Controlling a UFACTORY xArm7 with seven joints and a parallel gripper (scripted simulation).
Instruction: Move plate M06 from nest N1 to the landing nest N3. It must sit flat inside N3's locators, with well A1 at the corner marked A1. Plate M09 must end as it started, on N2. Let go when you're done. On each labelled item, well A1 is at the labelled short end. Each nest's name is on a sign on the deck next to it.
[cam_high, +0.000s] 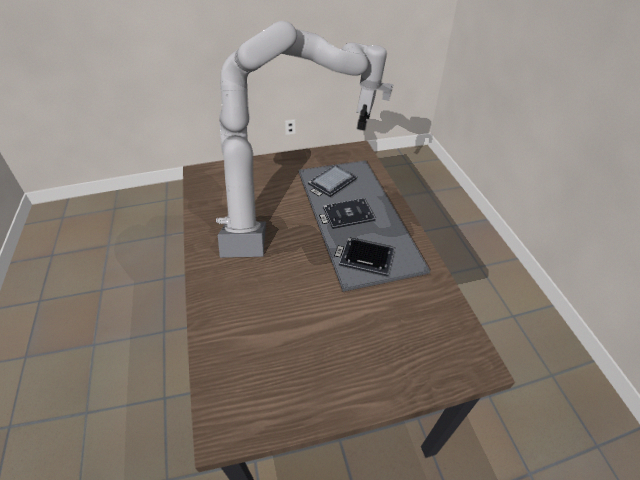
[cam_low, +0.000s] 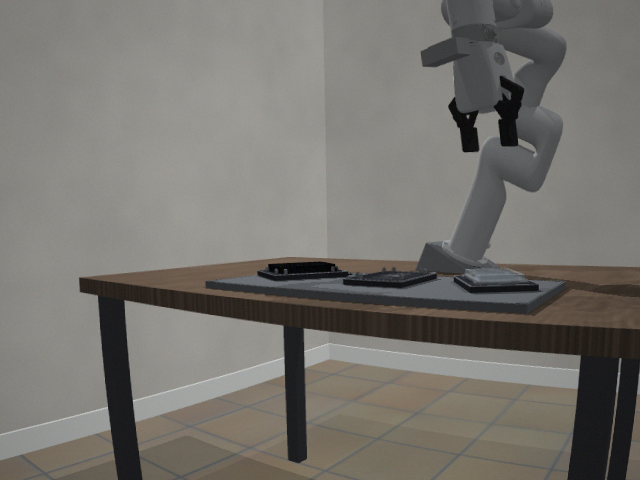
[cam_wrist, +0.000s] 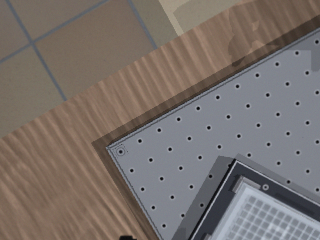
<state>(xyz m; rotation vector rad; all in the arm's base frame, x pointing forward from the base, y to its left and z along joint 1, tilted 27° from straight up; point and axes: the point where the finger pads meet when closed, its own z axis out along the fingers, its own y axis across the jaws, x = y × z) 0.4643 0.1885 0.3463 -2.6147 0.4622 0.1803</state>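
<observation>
Right now the clear well plate is 120 mm behind my hand, 60 mm to the right of it and 220 mm below it. Also, from my hand: nest N1 (120 mm behind, 60 mm to the right, 230 mm below); nest N3 (80 mm behind, 260 mm to the right, 230 mm below); grey perforated deck (60 mm behind, 260 mm to the right, 240 mm below).
</observation>
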